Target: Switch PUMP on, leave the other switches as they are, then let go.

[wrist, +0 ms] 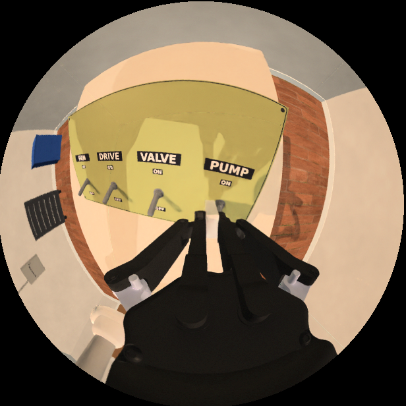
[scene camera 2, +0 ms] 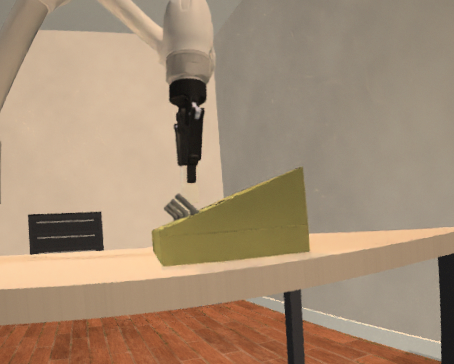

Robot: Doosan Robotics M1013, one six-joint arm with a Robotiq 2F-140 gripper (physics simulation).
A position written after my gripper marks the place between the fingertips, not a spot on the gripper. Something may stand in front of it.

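Observation:
My gripper [scene camera 2: 190, 202]. Gripper again [wrist: 209, 208], sloped switch panel [wrist: 187, 140].

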